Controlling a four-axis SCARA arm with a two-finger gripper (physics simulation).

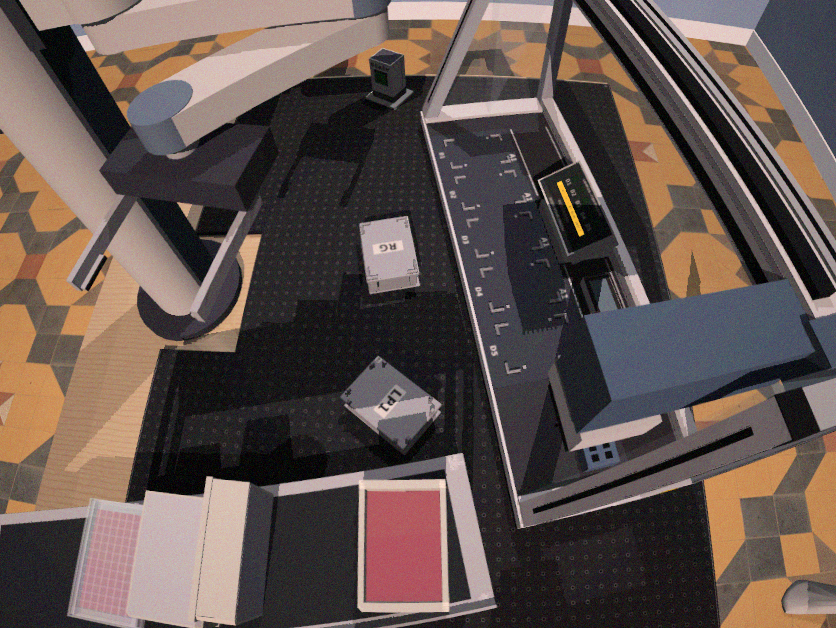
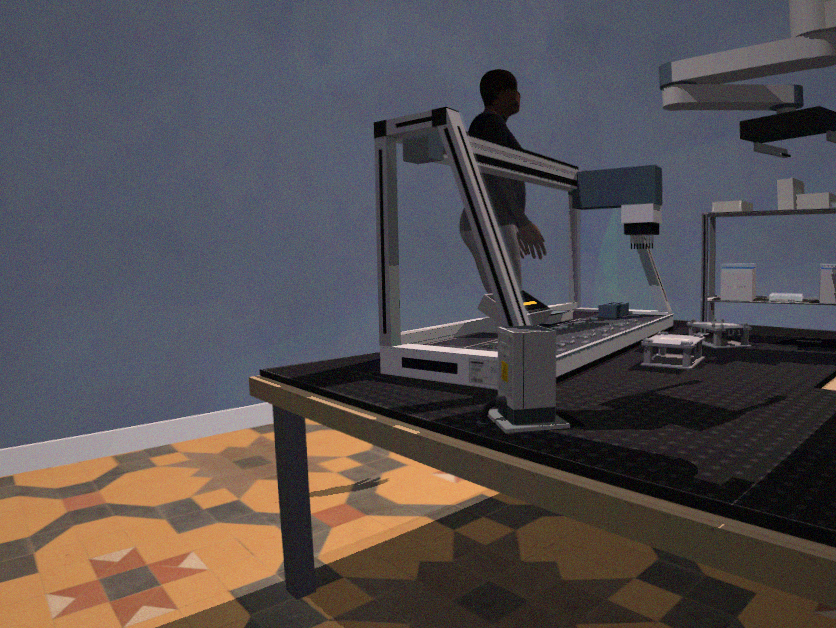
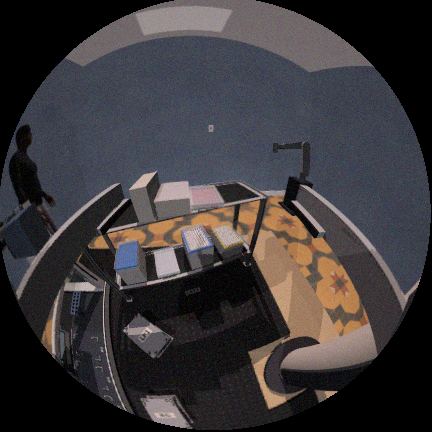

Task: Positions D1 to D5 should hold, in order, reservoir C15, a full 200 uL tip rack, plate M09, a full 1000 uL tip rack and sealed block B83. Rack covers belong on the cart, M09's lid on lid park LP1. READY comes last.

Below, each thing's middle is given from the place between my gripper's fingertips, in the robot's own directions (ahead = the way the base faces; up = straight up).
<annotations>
Now: the one-well reservoir (image 1: 402, 536) 280 mm ahead of my hand, 200 mm to the right of it and 110 mm below it. The rest, counted from my hand: green-topped device (image 2: 539, 346) (930 mm to the left, 410 mm below, 160 mm ahead).
</annotations>
